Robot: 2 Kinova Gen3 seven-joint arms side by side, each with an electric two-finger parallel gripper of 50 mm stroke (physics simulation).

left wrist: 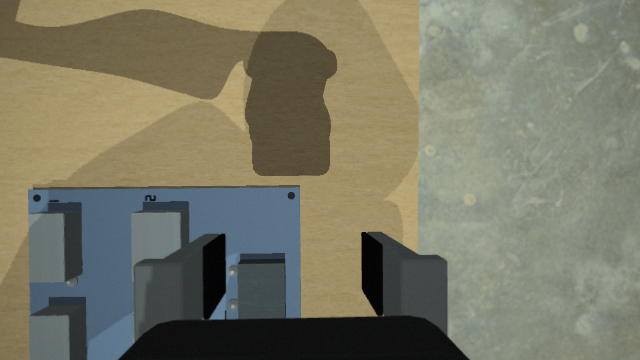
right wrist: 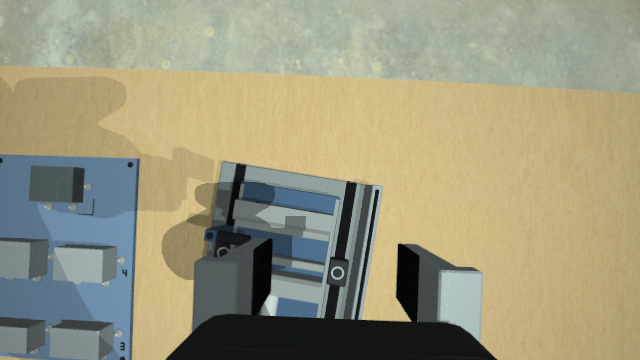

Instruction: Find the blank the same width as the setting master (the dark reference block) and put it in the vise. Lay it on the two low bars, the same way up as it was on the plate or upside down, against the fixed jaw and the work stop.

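Frame: origin at the left arm's base, x up, y ahead, z left, level; centimetres.
Seen in the pictures: left gripper, fingertip midpoint: (left wrist: 294, 262); right gripper, fingertip midpoint: (right wrist: 334, 268).
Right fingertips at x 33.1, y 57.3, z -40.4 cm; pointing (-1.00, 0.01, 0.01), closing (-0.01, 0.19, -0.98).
Observation:
A point is followed by its place in that frame.
The dark setting master (left wrist: 261, 290) {x -0.5, y 54.1, z -6.4 cm} (right wrist: 51, 184) {x -0.4, y 54.1, z -6.7 cm} sits on the blue plate (left wrist: 225, 210) {x -2.9, y 49.3, z 0.0 cm} (right wrist: 115, 225) {x -3.0, y 50.8, z -14.5 cm}, against small round pins. Light grey blanks stand on the same plate: one by mark 2 (left wrist: 157, 235) {x 0.6, y 44.3, z -2.9 cm}, one by mark 1 (left wrist: 47, 247) {x 0.7, y 35.2, z -5.6 cm}, one by mark 4 (right wrist: 79, 264) {x 0.6, y 46.0, z -13.0 cm}, one by mark 3 (right wrist: 76, 340) {x 0.6, y 37.3, z -14.6 cm}. The vise (right wrist: 292, 175) {x -1.7, y 61.6, z -34.6 cm} stands beside the plate, turned slightly, with light crossbars inside its frame. My left gripper (left wrist: 294, 262) {x 26.0, y 55.7, z 1.1 cm} is open and empty above the plate's edge, its left finger partly hiding the mark 2 blank. My right gripper (right wrist: 334, 268) {x 33.1, y 57.3, z -40.4 cm} is open and empty above the vise, its left finger hiding part of it.
The wooden table (left wrist: 350, 210) {x -3.8, y 61.1, z 2.1 cm} (right wrist: 475, 175) {x -3.8, y 66.5, z -56.2 cm} ends at a straight edge, with grey floor (left wrist: 525, 150) (right wrist: 320, 35) beyond. Arm shadows fall on the table in both views. A small blue part (right wrist: 212, 235) {x 6.2, y 53.7, z -28.8 cm} sits at the vise's left side, beside a dark clamp with a ring mark.

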